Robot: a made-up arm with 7 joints. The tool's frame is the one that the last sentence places. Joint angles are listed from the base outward.
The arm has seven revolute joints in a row. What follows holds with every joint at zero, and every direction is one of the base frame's. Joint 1 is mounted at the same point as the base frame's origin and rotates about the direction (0.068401, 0.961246, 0.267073), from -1.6 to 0.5 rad. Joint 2 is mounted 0.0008 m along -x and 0.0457 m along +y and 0.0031 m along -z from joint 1 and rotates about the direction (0.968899, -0.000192, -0.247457), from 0 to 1.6 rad. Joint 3 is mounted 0.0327 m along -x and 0.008 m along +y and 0.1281 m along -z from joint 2 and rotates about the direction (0.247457, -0.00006, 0.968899), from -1.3 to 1.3 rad. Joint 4 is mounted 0.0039 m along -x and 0.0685 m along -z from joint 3 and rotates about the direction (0.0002, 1, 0.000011), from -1.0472 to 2.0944 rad. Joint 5 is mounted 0.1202 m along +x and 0.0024 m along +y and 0.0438 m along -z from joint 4 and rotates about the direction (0.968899, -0.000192, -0.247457), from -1.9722 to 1.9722 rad. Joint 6 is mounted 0.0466 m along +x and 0.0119 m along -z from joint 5 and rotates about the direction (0.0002, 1, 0.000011), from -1.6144 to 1.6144 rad. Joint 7 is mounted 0.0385 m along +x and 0.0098 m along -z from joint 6 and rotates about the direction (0.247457, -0.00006, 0.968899), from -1.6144 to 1.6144 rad. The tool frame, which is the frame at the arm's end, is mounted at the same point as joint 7; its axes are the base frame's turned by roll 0, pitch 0.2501 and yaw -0.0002 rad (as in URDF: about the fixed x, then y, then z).
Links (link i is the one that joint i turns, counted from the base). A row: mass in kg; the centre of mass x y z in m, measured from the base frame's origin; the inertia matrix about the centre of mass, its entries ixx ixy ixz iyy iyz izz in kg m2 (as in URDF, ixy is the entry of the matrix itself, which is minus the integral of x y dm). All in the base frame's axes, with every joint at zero. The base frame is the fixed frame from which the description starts. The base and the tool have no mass.
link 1: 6.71; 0.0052 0.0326 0.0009; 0.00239 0 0 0.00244 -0.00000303 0.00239
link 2: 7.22; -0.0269 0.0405 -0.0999; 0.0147 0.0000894 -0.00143 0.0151 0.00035 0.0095
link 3: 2.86; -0.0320 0.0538 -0.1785; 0.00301 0 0.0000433 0.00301 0 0.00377
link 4: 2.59; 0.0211 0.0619 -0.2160; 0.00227 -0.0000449 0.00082 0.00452 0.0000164 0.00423
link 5: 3.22; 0.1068 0.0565 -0.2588; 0.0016 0 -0.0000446 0.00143 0 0.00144
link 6: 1.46; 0.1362 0.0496 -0.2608; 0.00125 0 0 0.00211 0 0.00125
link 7: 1.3; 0.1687 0.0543 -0.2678; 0.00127 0 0.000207 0.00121 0 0.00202
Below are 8 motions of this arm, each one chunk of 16 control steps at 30 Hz.
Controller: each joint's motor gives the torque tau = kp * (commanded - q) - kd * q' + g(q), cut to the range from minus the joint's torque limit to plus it. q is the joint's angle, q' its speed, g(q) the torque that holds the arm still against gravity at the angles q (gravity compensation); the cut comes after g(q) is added. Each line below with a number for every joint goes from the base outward.
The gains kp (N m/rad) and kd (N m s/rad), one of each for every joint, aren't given. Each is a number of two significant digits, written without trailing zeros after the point. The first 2 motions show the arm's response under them.
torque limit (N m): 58 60 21 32 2.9 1.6 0.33
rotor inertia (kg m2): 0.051 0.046 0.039 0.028 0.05 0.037 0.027
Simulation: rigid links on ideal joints. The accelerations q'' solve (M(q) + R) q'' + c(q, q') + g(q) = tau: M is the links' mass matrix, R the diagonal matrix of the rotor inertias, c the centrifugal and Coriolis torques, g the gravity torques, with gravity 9.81 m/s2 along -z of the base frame. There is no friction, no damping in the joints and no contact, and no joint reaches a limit. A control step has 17 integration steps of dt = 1/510 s. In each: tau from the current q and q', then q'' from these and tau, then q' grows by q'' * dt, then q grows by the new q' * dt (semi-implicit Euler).
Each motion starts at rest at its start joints. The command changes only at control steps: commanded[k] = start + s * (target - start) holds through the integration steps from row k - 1 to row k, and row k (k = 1, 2, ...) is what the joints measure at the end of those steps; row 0 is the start. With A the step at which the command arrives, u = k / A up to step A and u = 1 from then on. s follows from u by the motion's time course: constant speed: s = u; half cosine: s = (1 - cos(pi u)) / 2; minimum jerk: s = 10 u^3 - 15 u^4 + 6 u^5; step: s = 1 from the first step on.
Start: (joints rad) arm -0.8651 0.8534 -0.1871 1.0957 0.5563 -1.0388 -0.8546
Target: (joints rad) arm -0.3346 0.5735 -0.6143 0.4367 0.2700 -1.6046 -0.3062
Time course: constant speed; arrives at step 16
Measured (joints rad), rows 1 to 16:
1: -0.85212 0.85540 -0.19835 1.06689 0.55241 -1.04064 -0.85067
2: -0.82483 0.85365 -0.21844 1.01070 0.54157 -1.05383 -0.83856
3: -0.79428 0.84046 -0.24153 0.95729 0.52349 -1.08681 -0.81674
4: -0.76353 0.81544 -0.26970 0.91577 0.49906 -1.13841 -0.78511
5: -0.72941 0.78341 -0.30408 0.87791 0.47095 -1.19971 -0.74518
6: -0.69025 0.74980 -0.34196 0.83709 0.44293 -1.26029 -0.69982
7: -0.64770 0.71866 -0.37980 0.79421 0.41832 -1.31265 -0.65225
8: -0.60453 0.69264 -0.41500 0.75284 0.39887 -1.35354 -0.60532
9: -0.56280 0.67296 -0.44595 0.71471 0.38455 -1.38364 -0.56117
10: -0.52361 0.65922 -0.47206 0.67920 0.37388 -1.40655 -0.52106
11: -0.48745 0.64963 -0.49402 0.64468 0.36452 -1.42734 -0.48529
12: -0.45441 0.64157 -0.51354 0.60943 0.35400 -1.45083 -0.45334
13: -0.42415 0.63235 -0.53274 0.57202 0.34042 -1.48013 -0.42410
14: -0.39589 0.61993 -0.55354 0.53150 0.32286 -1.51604 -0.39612
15: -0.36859 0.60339 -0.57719 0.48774 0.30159 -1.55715 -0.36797
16: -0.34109 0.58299 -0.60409 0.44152 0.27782 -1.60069 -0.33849
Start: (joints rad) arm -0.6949 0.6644 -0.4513 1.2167 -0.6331 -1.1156 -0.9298
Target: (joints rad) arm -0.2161 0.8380 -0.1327 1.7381 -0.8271 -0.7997 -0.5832
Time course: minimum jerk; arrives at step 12
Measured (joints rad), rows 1 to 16:
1: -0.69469 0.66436 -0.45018 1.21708 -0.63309 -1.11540 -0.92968
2: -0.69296 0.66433 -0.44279 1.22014 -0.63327 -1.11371 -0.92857
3: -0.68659 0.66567 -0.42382 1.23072 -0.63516 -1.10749 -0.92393
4: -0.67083 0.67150 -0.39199 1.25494 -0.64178 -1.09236 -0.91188
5: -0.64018 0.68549 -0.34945 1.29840 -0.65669 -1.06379 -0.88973
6: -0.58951 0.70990 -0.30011 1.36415 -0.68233 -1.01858 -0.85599
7: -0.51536 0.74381 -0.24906 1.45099 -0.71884 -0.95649 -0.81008
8: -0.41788 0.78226 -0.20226 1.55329 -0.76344 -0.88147 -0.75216
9: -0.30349 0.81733 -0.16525 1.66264 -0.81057 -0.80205 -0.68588
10: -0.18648 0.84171 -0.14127 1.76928 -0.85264 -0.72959 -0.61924
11: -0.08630 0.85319 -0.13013 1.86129 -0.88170 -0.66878 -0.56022
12: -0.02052 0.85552 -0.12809 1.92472 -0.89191 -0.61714 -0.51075
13: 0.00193 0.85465 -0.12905 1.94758 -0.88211 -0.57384 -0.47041
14: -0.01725 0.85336 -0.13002 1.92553 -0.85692 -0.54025 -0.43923
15: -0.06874 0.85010 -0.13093 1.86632 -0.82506 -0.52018 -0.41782
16: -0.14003 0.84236 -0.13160 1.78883 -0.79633 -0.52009 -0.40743
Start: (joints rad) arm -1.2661 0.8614 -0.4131 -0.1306 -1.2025 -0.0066 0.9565
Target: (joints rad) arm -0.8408 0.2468 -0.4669 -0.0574 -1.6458 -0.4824 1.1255
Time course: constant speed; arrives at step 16
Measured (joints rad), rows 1 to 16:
1: -1.25957 0.84598 -0.39870 -0.12885 -1.20531 -0.01199 0.95722
2: -1.24449 0.81071 -0.37791 -0.12444 -1.21653 -0.03442 0.96042
3: -1.22318 0.76689 -0.37251 -0.11895 -1.23989 -0.07830 0.96716
4: -1.19537 0.72133 -0.38681 -0.11359 -1.27528 -0.13560 0.97711
5: -1.16055 0.67485 -0.41091 -0.10802 -1.31917 -0.19137 0.98916
6: -1.12038 0.62829 -0.43450 -0.10117 -1.36623 -0.23279 1.00236
7: -1.07852 0.58411 -0.45248 -0.09258 -1.41117 -0.25496 1.01622
8: -1.03892 0.54418 -0.46346 -0.08297 -1.44990 -0.26157 1.03048
9: -1.00433 0.50820 -0.46754 -0.07385 -1.48038 -0.26221 1.04484
10: -0.97586 0.47428 -0.46594 -0.06675 -1.50290 -0.26806 1.05884
11: -0.95309 0.44033 -0.46097 -0.06267 -1.51980 -0.28761 1.07197
12: -0.93450 0.40494 -0.45550 -0.06177 -1.53466 -0.32378 1.08377
13: -0.91783 0.36760 -0.45192 -0.06330 -1.55117 -0.37322 1.09398
14: -0.90065 0.32850 -0.45151 -0.06571 -1.57205 -0.42810 1.10257
15: -0.88090 0.28829 -0.45433 -0.06707 -1.59843 -0.47931 1.10991
16: -0.85731 0.24779 -0.45956 -0.06565 -1.62985 -0.51987 1.11667

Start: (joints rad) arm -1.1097 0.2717 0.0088 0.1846 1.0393 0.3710 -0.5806
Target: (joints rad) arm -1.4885 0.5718 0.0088 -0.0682 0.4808 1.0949 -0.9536
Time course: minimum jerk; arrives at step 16
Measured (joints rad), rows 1 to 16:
1: -1.10979 0.27195 0.00855 0.18457 1.03907 0.37133 -0.58069
2: -1.11057 0.27378 0.00686 0.18422 1.03713 0.37410 -0.58144
3: -1.11361 0.27944 0.00267 0.18265 1.02989 0.38415 -0.58434
4: -1.12138 0.29099 -0.00344 0.17815 1.01224 0.40811 -0.59161
5: -1.13679 0.30977 -0.00935 0.16862 0.97915 0.45229 -0.60566
6: -1.16245 0.33627 -0.01260 0.15232 0.92758 0.52034 -0.62833
7: -1.20003 0.36997 -0.01141 0.12859 0.85800 0.61146 -0.66032
8: -1.24953 0.40917 -0.00533 0.09795 0.77505 0.71955 -0.70092
9: -1.30882 0.45106 0.00459 0.06171 0.68687 0.83374 -0.74818
10: -1.37346 0.49211 0.01608 0.02144 0.60334 0.94055 -0.79930
11: -1.43720 0.52876 0.02648 -0.02087 0.53370 1.02743 -0.85100
12: -1.49300 0.55804 0.03381 -0.06208 0.48442 1.08612 -0.89975
13: -1.53443 0.57815 0.03727 -0.09737 0.45807 1.11338 -0.94202
14: -1.55735 0.58866 0.03695 -0.12094 0.45321 1.11274 -0.97464
15: -1.56103 0.59049 0.03333 -0.12815 0.46501 1.09360 -0.99548
16: -1.54844 0.58595 0.02680 -0.11805 0.48603 1.06818 -1.00394

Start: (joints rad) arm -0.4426 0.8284 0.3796 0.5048 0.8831 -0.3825 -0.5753
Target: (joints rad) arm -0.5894 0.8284 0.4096 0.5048 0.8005 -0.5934 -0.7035
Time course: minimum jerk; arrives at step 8
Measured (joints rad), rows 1 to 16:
1: -0.44320 0.82825 0.38000 0.50538 0.88296 -0.38318 -0.57554
2: -0.44746 0.82732 0.38248 0.50921 0.88179 -0.38825 -0.57741
3: -0.45994 0.82521 0.38842 0.51870 0.87748 -0.40442 -0.58366
4: -0.48298 0.82246 0.39671 0.53145 0.86741 -0.43729 -0.59719
5: -0.51471 0.82023 0.40413 0.53990 0.85007 -0.48718 -0.61928
6: -0.55004 0.81962 0.40746 0.53636 0.82645 -0.54742 -0.64830
7: -0.58300 0.82135 0.40578 0.51855 0.80035 -0.60586 -0.67967
8: -0.60876 0.82547 0.40142 0.49176 0.77722 -0.64930 -0.70743
9: -0.62534 0.83099 0.39896 0.46698 0.76203 -0.66968 -0.72688
10: -0.63274 0.83645 0.40116 0.45431 0.75733 -0.66649 -0.73606
11: -0.63133 0.84065 0.40716 0.45704 0.76288 -0.64490 -0.73561
12: -0.62204 0.84255 0.41407 0.47152 0.77613 -0.61328 -0.72806
13: -0.60711 0.84140 0.41909 0.49097 0.79317 -0.58106 -0.71692
14: -0.59014 0.83713 0.42064 0.50944 0.80970 -0.55670 -0.70565
15: -0.57514 0.83066 0.41854 0.52351 0.82200 -0.54566 -0.69693
16: -0.56518 0.82365 0.41378 0.53183 0.82773 -0.54917 -0.69218

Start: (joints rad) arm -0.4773 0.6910 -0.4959 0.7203 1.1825 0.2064 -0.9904
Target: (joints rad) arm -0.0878 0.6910 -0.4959 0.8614 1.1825 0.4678 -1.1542
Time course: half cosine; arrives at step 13
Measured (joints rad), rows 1 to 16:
1: -0.47645 0.69095 -0.49518 0.71977 1.18267 0.20707 -0.99062
2: -0.47240 0.69084 -0.49277 0.71805 1.18354 0.21068 -0.99177
3: -0.46222 0.69076 -0.48902 0.71620 1.18574 0.22056 -0.99490
4: -0.44335 0.69070 -0.48526 0.71723 1.18968 0.23941 -1.00105
5: -0.41392 0.69050 -0.48271 0.72440 1.19511 0.26808 -1.01108
6: -0.37303 0.69007 -0.48218 0.73968 1.20099 0.30505 -1.02545
7: -0.32120 0.68937 -0.48403 0.76310 1.20559 0.34671 -1.04409
8: -0.26060 0.68842 -0.48819 0.79293 1.20688 0.38829 -1.06632
9: -0.19503 0.68727 -0.49404 0.82618 1.20317 0.42512 -1.09089
10: -0.12955 0.68613 -0.50066 0.85938 1.19367 0.45375 -1.11608
11: -0.07000 0.68534 -0.50696 0.88925 1.17897 0.47264 -1.13993
12: -0.02227 0.68528 -0.51200 0.91321 1.16099 0.48210 -1.16046
13: 0.00856 0.68620 -0.51517 0.92935 1.14271 0.48358 -1.17591
14: 0.01970 0.68807 -0.51566 0.93573 1.12766 0.47931 -1.18515
15: 0.01185 0.69049 -0.51290 0.93080 1.11946 0.47241 -1.18807
16: -0.01151 0.69270 -0.50762 0.91525 1.12087 0.46596 -1.18547

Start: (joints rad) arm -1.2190 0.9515 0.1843 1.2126 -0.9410 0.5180 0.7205
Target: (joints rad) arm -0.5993 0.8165 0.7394 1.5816 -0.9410 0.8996 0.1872
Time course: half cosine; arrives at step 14
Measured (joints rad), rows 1 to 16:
1: -1.21766 0.95070 0.18973 1.21183 -0.94098 0.51871 0.71989
2: -1.21140 0.94788 0.20861 1.21023 -0.94168 0.52212 0.71632
3: -1.19602 0.94280 0.24185 1.21129 -0.94499 0.53096 0.70586
4: -1.16782 0.93573 0.28612 1.22086 -0.95243 0.54803 0.68487
5: -1.12389 0.92658 0.33873 1.24369 -0.96376 0.57559 0.65146
6: -1.06299 0.91463 0.39737 1.28175 -0.97666 0.61449 0.60502
7: -0.98633 0.89891 0.45922 1.33405 -0.98725 0.66352 0.54618
8: -0.89787 0.87872 0.52114 1.39702 -0.99116 0.71933 0.47720
9: -0.80368 0.85449 0.57995 1.46543 -0.98498 0.77701 0.40270
10: -0.71082 0.82824 0.63261 1.53344 -0.96745 0.83135 0.32867
11: -0.62633 0.80334 0.67633 1.59541 -0.94009 0.87798 0.26095
12: -0.55639 0.78350 0.70874 1.64616 -0.90697 0.91409 0.20452
13: -0.50604 0.77161 0.72816 1.68119 -0.87377 0.93825 0.16285
14: -0.47897 0.76902 0.73387 1.69714 -0.84641 0.94974 0.13756
15: -0.47624 0.77515 0.73171 1.69234 -0.82970 0.94851 0.12931
16: -0.49524 0.78753 0.73098 1.66812 -0.82729 0.93604 0.13692

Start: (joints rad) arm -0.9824 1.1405 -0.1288 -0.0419 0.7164 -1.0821 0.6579
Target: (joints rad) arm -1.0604 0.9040 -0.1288 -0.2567 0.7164 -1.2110 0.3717
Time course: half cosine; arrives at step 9
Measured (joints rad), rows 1 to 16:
1: -0.98282 1.13760 -0.12664 -0.04311 0.71686 -1.08275 0.65678
2: -0.98540 1.12541 -0.11966 -0.04943 0.71865 -1.08577 0.65123
3: -0.99255 1.09963 -0.11051 -0.06643 0.72191 -1.09309 0.63701
4: -1.00513 1.06106 -0.10576 -0.09797 0.72556 -1.10629 0.61123
5: -1.02170 1.01403 -0.11027 -0.14316 0.72795 -1.12661 0.57314
6: -1.03944 0.96487 -0.12407 -0.19564 0.72753 -1.15430 0.52400
7: -1.05526 0.92098 -0.14255 -0.24583 0.72345 -1.18748 0.46800
8: -1.06655 0.88972 -0.15890 -0.28419 0.71595 -1.22148 0.41209
9: -1.07173 0.87664 -0.16749 -0.30331 0.70642 -1.24934 0.36419
10: -1.07070 0.88072 -0.16454 -0.30053 0.69756 -1.26442 0.32966
11: -1.06540 0.89338 -0.14981 -0.28041 0.69286 -1.26321 0.30865
12: -1.05930 0.90584 -0.12950 -0.25383 0.69473 -1.24650 0.30029
13: -1.05523 0.91384 -0.11277 -0.23313 0.70314 -1.21940 0.30387
14: -1.05424 0.91649 -0.10565 -0.22619 0.71570 -1.19048 0.31796
15: -1.05604 0.91439 -0.10877 -0.23319 0.72848 -1.16929 0.33788
16: -1.05958 0.90915 -0.11854 -0.24810 0.73751 -1.16285 0.35868

